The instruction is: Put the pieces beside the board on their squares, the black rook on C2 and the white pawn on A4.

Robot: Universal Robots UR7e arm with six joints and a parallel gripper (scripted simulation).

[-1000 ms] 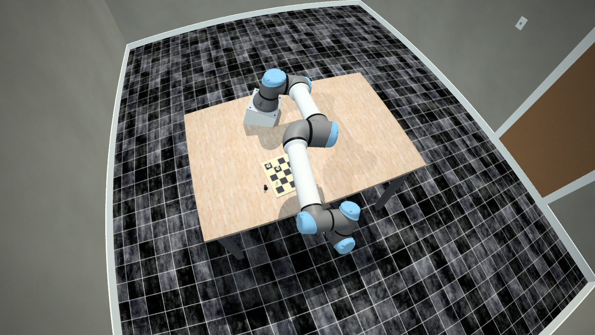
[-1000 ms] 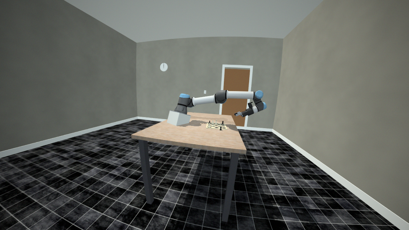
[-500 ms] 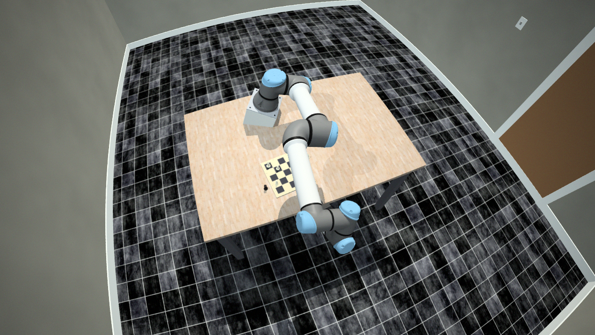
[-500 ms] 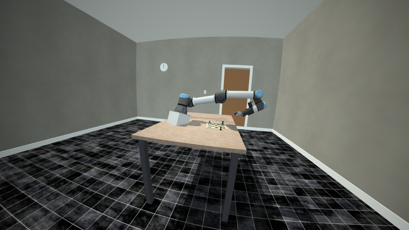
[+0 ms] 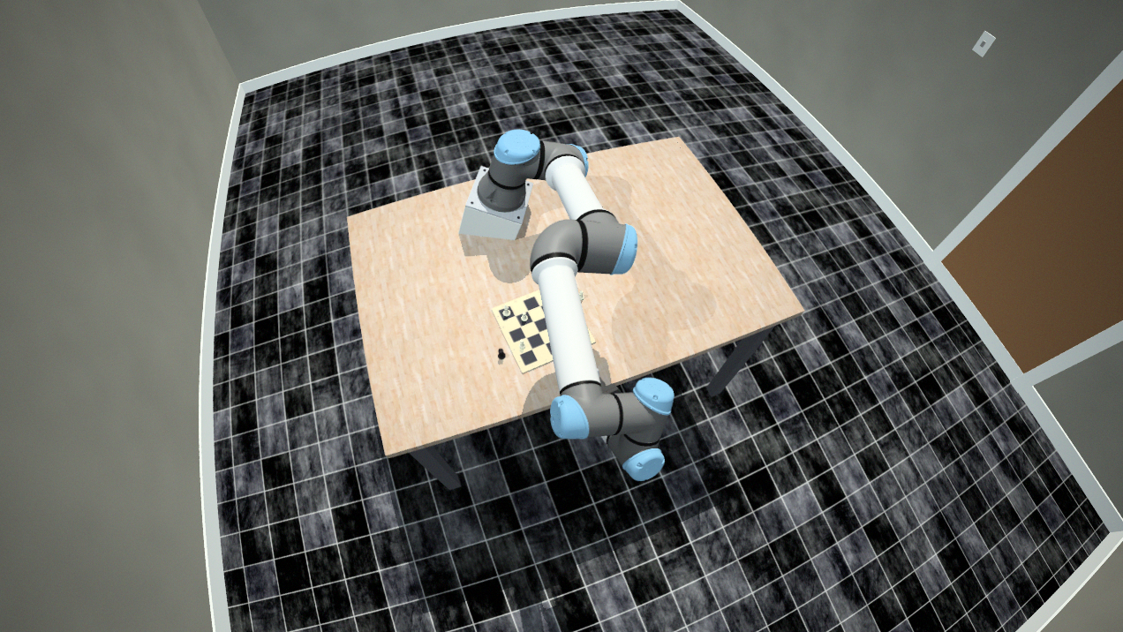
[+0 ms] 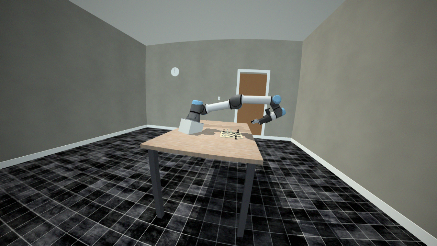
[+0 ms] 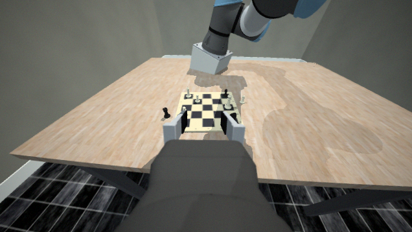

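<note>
Now: hand 160 mm past the black rook, 140 mm to the left of it and 130 mm above it. Also, from my hand: chessboard: 210 mm behind, 10 mm to the right, 150 mm below.
</note>
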